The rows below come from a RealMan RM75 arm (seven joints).
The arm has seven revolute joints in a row. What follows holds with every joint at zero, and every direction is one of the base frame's. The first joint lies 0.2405 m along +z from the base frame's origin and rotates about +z. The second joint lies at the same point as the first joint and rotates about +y. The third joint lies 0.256 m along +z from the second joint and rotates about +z. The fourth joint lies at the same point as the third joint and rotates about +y. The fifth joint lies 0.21 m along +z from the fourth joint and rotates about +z. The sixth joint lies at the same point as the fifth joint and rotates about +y. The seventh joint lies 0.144 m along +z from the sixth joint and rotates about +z. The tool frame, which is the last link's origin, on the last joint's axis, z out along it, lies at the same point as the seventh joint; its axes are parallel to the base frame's.
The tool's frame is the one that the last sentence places.
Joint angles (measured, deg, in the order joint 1, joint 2, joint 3, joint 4, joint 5, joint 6, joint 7), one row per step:
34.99 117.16 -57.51 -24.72 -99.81 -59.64 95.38
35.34 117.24 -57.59 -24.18 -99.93 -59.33 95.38
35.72 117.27 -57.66 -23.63 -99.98 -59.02 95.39
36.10 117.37 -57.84 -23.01 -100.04 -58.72 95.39
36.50 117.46 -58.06 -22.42 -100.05 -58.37 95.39
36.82 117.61 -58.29 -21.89 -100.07 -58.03 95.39
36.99 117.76 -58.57 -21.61 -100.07 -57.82 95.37
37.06 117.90 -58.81 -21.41 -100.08 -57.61 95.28
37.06 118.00 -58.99 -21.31 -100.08 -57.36 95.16
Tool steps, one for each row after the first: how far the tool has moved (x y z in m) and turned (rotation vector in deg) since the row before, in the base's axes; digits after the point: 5 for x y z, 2 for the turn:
-0.00052 0.00008 -0.00236 -0.30 -0.13 -0.14
-0.00059 0.00041 -0.00190 -0.24 -0.11 -0.15
-0.00074 -0.00022 -0.00290 -0.41 -0.11 -0.13
-0.00089 0.00005 -0.00272 -0.36 -0.14 -0.11
-0.00076 -0.00041 -0.00303 -0.37 -0.12 -0.13
-0.00070 -0.00062 -0.00244 -0.32 -0.11 0.01
-0.00019 -0.00077 -0.00205 -0.23 -0.16 0.01
0.00026 -0.00050 -0.00129 -0.07 -0.21 0.00

